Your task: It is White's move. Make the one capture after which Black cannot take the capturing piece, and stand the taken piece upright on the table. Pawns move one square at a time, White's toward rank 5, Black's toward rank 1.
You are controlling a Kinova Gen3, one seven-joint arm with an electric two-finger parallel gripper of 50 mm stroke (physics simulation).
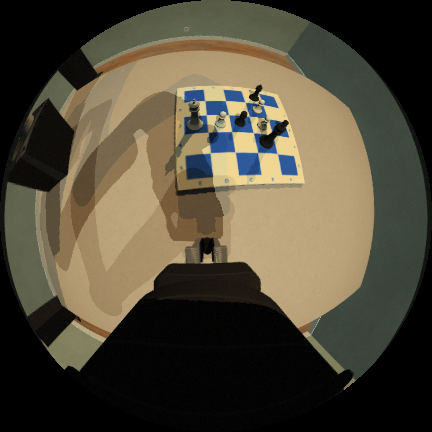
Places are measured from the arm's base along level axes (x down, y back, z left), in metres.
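Where they show: gripper, between the fingertips: (pixel 206 245).
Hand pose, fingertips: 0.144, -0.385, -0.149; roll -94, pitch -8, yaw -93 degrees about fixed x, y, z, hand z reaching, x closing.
Note:
After its pixels a point has its place, as x, y, z.
My gripper (pixel 206 245) @[0.144, -0.385, -0.149] is shut on a black piece (pixel 206 245) @[0.122, -0.383, -0.143]; its kind is hard to tell. It is over the tan table, off the near edge of the blue-and-cream chessboard (pixel 272 165) @[0.167, -0.478, -0.019]. On the board stand a tall white king (pixel 194 118) @[0.142, -0.345, 0.027] at the left, a white pawn (pixel 221 120) @[0.153, -0.385, 0.038] beside it, a black pawn (pixel 241 119) @[0.153, -0.417, 0.048], another white pawn (pixel 263 123) @[0.155, -0.456, 0.054] and a large black king (pixel 270 139) @[0.147, -0.464, 0.018] at the right. A further white pawn (pixel 258 106) @[0.152, -0.447, 0.093] and a smaller black piece (pixel 256 93) @[0.149, -0.443, 0.129] stand toward the far right. The black king may hide part of the right edge squares.
The tan table top (pixel 300 235) @[0.173, -0.556, -0.130] extends around the board. Dark blocky robot or stand parts (pixel 45 150) @[0.077, -0.058, -0.022] show at the left, beyond the table. Arm shadows fall across the table's left side and the board's left part. Walls surround the table.

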